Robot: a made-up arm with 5 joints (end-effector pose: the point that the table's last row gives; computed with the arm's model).
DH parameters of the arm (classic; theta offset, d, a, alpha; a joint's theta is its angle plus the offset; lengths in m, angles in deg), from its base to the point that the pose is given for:
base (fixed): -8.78 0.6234 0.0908 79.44
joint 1: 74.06 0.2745 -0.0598 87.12
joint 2: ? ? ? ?
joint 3: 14.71 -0.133 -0.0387 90
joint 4: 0 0.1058 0.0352 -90
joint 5: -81.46 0 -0.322 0
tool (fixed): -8.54 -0.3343 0 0
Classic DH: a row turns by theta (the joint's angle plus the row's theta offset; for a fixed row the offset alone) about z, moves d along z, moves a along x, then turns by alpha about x.
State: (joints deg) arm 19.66 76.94 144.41 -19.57 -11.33
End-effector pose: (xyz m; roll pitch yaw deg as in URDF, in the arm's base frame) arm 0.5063 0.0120 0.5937 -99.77 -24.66 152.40
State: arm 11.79 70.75 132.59 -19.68 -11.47
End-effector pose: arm 0.4879 -0.0182 0.4511 -87.94 -41.04 141.42
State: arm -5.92 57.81 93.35 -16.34 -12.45
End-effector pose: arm 0.2338 -0.0791 0.1690 -2.54 -56.77 53.42
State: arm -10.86 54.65 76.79 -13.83 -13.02
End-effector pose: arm 0.1035 -0.0714 0.1416 21.12 -43.44 26.81
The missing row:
joint 2: -78.25 0.0359 0.0103 -105.1
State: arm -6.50 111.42 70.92 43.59 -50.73
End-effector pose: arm -0.1355 0.0805 0.7373 123.04 -21.38 -8.32
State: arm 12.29 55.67 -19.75 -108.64 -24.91
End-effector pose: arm -0.1368 -0.2845 0.2069 -48.52 -20.25 -43.86
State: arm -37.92 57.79 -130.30 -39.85 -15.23
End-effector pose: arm 0.2227 0.1942 0.5381 -92.45 -7.22 -175.43
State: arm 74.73 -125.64 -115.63 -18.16 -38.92
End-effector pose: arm 0.1079 -0.7693 0.9395 106.90 22.20 156.56
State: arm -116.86 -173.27 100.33 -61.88 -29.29
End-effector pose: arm -0.0886 -0.4271 0.1835 -12.36 -50.71 -123.16
